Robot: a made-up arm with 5 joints. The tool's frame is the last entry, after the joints.
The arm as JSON. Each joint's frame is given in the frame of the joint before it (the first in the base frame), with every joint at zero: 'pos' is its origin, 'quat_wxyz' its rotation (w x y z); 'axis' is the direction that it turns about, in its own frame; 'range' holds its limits. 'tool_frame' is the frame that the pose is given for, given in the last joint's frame.
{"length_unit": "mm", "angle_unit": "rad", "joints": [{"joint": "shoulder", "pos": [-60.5, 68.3, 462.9], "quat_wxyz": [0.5, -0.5, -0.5, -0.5], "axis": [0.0, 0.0, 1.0], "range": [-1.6, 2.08]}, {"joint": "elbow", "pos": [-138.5, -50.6, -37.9], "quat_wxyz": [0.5, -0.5, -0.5, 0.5], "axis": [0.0, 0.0, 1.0], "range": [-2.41, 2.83]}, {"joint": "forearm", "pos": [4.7, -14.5, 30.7], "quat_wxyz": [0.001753, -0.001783, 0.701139, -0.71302], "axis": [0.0, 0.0, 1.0], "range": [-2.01, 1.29]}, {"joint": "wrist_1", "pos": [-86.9, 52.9, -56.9], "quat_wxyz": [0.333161, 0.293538, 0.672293, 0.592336], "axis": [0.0, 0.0, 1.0], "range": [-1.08, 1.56]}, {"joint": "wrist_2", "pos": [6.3, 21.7, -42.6], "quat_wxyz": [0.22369, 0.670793, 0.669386, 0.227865], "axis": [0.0, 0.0, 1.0], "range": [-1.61, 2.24]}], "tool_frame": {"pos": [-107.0, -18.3, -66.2], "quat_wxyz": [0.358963, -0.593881, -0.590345, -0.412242]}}
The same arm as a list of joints. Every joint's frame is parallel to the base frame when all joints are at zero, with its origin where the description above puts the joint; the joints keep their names.
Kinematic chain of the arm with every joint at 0, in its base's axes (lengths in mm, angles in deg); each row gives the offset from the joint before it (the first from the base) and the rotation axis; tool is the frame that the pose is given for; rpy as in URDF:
shoulder: xyz -60.5 68.3 462.9 axis +y
elbow: xyz -50.6 -37.9 -138.5 axis -z
forearm: xyz 4.7 14.5 -30.7 axis 0.005 0.999846 -0.016801
wrist_1: xyz 86.6 -56.4 53.9 axis -0.796081 -0.062199 0.601986
wrist_2: xyz 37.8 23.7 -18.3 axis +x
tool: xyz -66.2 -104.2 -30.3 rpy 4.23 -23.48 -5.16
Joint limits (deg, base to tool): -91.67..119.18 -138.08..162.15 -115.16..73.91 -61.88..89.38 -92.25..128.34

